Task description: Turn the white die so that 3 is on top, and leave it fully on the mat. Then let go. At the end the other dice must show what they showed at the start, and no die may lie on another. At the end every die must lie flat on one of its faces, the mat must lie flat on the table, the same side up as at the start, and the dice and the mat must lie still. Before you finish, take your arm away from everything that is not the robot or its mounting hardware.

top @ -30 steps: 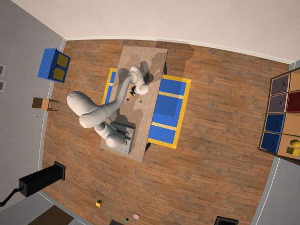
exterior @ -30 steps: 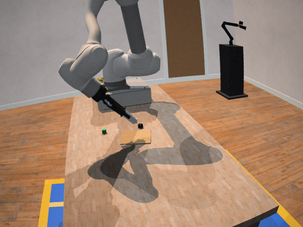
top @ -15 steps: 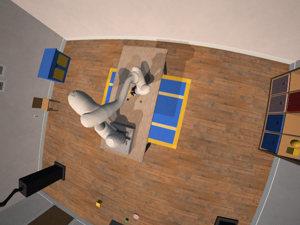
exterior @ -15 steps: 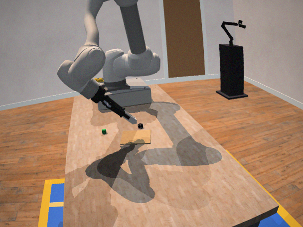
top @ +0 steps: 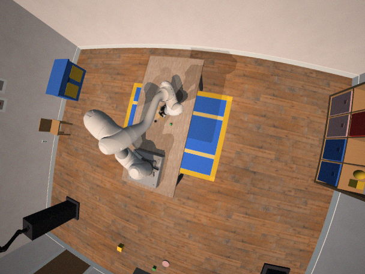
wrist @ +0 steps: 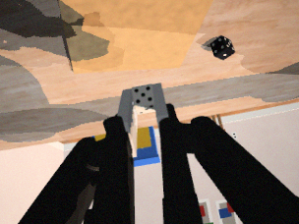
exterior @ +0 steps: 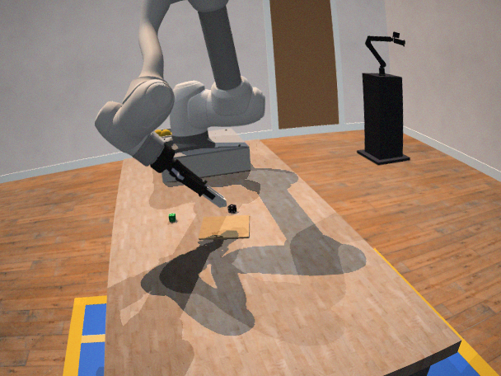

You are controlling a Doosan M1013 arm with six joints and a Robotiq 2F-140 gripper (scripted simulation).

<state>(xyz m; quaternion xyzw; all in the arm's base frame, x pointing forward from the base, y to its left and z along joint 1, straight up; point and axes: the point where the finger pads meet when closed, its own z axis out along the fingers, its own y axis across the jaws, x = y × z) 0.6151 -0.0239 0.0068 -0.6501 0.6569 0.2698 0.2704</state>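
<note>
Now: the tan mat 10 cm below my hand and 2 cm to the left of it. The rest, counted from my hand: black die: 10 cm behind, 9 cm below, 7 cm to the left; green die: 12 cm to the right, 11 cm behind, 9 cm below; white die: 2 cm to the left, 2 cm below.
</note>
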